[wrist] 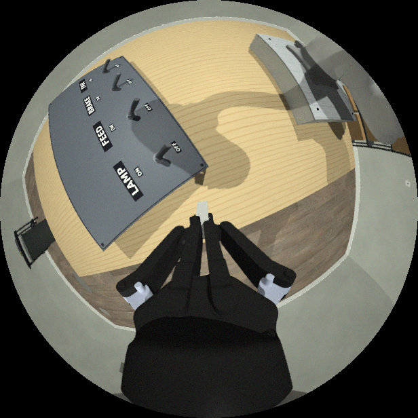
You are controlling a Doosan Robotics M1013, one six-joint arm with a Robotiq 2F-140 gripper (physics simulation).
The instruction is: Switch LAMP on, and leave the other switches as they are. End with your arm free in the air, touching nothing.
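Observation:
The dark grey switch panel (80, 160) lies at the left of the wrist view. Its LAMP switch (162, 156) is the one nearest my gripper, between its OFF label (176, 147) and its ON label (138, 171); its lever leans toward the OFF side. The FEED switch (133, 111), the BRAKE switch (116, 83) and the FAN switch (106, 67) stand farther along the row, their levers leaning the same way. My gripper (202, 208) is shut and empty. Its fingertips show beyond the panel's near right corner, apart from the LAMP lever.
The wooden table top (210, 60) stretches around the panel. A grey metal mounting block (298, 80) stands at the upper right, with the pale robot arm (372, 95) beside it. A dark framed object (35, 241) stands beyond the table at the left.

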